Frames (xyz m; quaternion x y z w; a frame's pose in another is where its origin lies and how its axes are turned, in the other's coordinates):
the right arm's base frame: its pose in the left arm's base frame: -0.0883 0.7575 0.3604 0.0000 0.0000 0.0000 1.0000
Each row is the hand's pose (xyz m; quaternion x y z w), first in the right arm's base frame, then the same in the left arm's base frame.
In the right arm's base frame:
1: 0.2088 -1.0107 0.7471 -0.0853 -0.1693 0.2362 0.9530
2: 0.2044 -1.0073 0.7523 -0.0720 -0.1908 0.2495 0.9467
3: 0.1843 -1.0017 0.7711 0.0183 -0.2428 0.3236 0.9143
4: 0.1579 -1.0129 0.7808 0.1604 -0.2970 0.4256 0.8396
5: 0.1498 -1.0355 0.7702 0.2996 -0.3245 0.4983 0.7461
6: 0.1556 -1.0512 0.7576 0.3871 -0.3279 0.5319 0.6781
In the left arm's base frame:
1: 0.1205 -0.2532 1.1075 -0.0853 -0.1693 0.2362 0.9530
2: 0.1161 -0.2498 1.1127 -0.0720 -0.1908 0.2495 0.9467
3: 0.0960 -0.2442 1.1315 0.0183 -0.2428 0.3236 0.9143
4: 0.0696 -0.2554 1.1412 0.1604 -0.2970 0.4256 0.8396
5: 0.0615 -0.2780 1.1306 0.2996 -0.3245 0.4983 0.7461
6: 0.0673 -0.2937 1.1180 0.3871 -0.3279 0.5319 0.6781

